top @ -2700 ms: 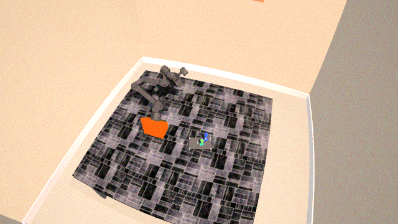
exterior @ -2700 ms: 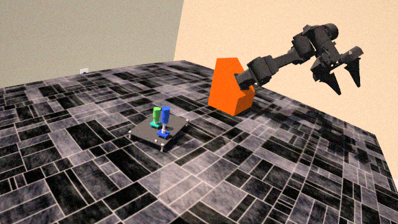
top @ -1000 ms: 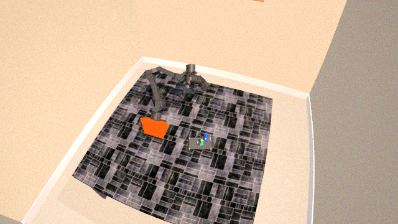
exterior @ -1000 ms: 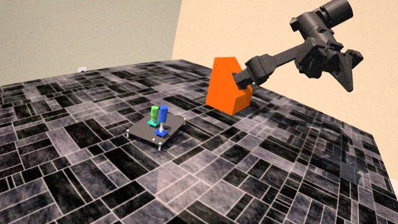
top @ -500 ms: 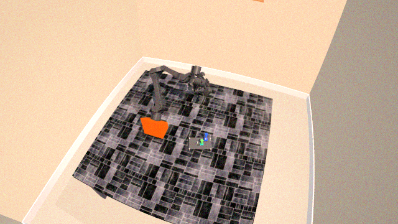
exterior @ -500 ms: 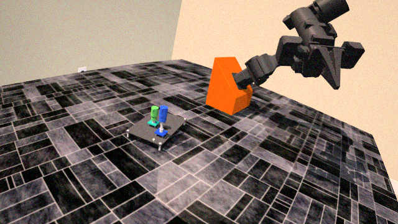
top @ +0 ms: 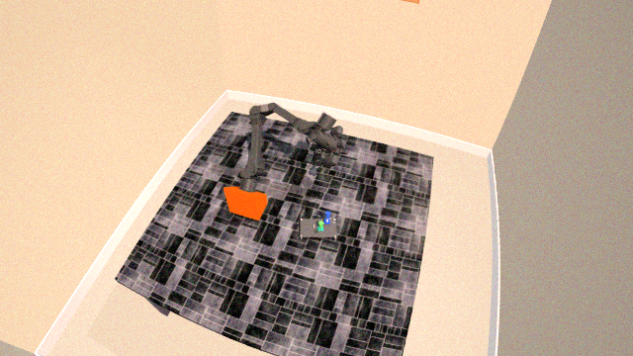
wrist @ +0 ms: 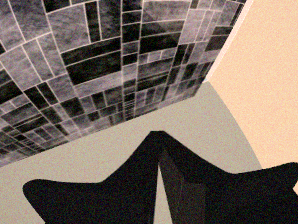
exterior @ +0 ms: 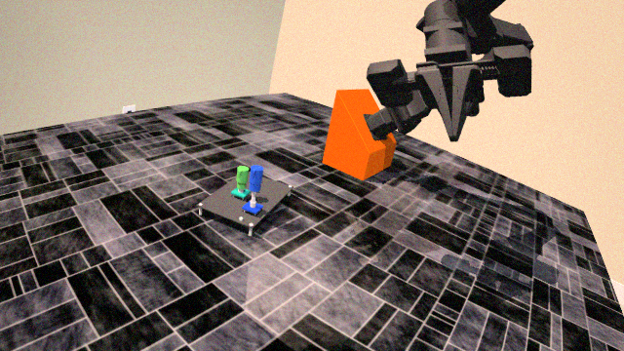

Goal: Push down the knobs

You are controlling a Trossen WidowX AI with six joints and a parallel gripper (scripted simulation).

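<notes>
Now: gripper tip 2 cm short of the blue knob, 25 cm to the left of it and 15 cm above it. The rest, counted from my gripper tip: green knob: 29 cm to the right, 17 cm below.
</notes>
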